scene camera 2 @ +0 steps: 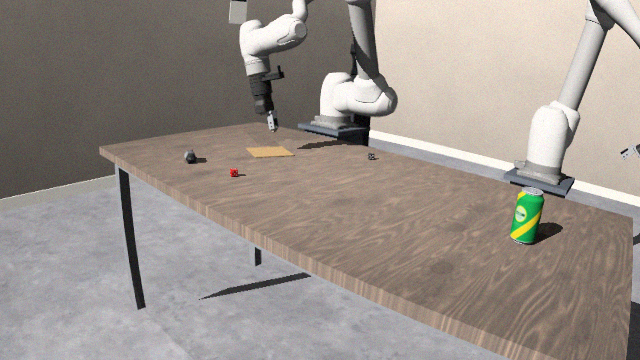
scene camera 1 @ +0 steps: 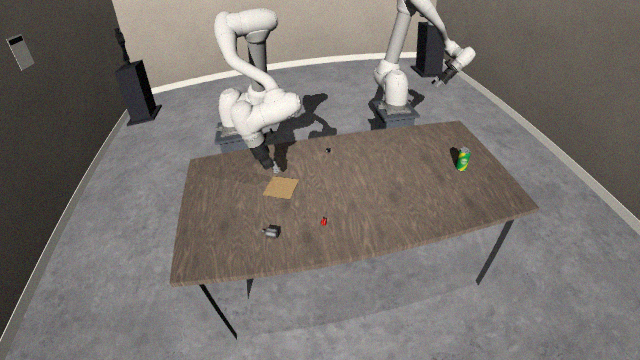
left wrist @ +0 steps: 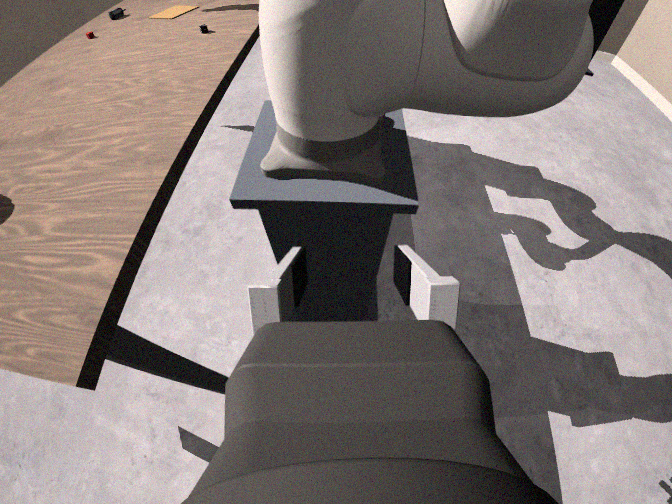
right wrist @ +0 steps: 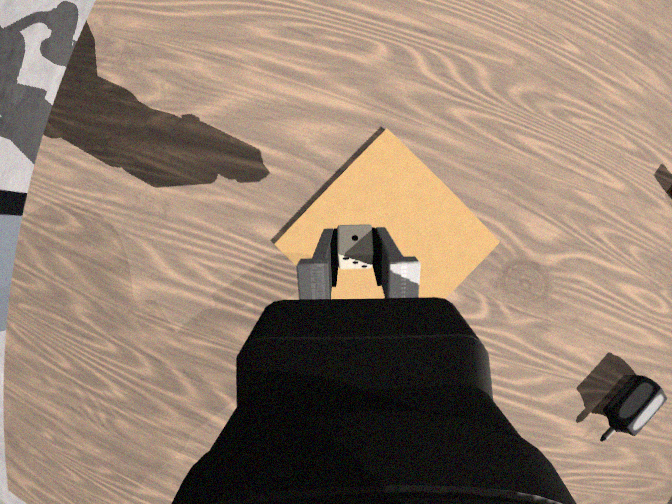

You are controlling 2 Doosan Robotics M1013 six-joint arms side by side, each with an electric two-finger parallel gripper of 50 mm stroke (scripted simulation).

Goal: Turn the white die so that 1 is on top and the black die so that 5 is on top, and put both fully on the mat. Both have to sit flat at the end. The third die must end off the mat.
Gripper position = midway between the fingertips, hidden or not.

I see my left gripper [left wrist: 350, 264], my right gripper [scene camera 2: 274, 128], a tan mat [right wrist: 387, 186] and a white die [right wrist: 354, 242].
My right gripper also shows in the right wrist view [right wrist: 354, 246]. The left wrist view does not show the white die: it is out of frame.
